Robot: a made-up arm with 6 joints. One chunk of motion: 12 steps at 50 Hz.
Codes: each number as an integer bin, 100 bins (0 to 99) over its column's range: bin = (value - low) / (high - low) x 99, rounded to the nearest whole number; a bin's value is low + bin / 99 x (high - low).
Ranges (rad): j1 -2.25..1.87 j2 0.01..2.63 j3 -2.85..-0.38 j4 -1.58..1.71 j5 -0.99..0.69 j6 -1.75..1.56
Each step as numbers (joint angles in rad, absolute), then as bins.
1 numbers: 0.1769 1.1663 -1.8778 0.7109 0.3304 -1.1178
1 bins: 58 44 39 69 78 19
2 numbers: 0.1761 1.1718 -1.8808 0.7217 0.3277 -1.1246
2 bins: 58 44 39 69 78 19
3 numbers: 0.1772 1.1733 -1.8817 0.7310 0.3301 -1.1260
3 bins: 58 44 39 70 78 19
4 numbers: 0.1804 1.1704 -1.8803 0.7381 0.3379 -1.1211
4 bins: 58 44 39 70 78 19
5 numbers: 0.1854 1.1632 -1.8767 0.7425 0.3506 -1.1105
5 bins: 59 44 39 70 79 19
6 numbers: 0.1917 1.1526 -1.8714 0.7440 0.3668 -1.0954
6 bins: 59 43 39 70 80 20
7 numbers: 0.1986 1.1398 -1.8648 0.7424 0.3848 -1.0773
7 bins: 59 43 39 70 81 20
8 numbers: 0.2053 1.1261 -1.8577 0.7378 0.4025 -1.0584
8 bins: 59 42 40 70 82 21
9 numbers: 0.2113 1.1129 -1.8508 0.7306 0.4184 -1.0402
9 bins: 59 42 40 70 83 21
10 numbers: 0.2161 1.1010 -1.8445 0.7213 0.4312 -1.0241
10 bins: 59 41 40 69 84 22
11 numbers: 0.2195 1.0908 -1.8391 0.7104 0.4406 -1.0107
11 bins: 59 41 41 69 84 22
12 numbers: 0.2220 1.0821 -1.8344 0.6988 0.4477 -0.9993
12 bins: 59 41 41 69 85 22
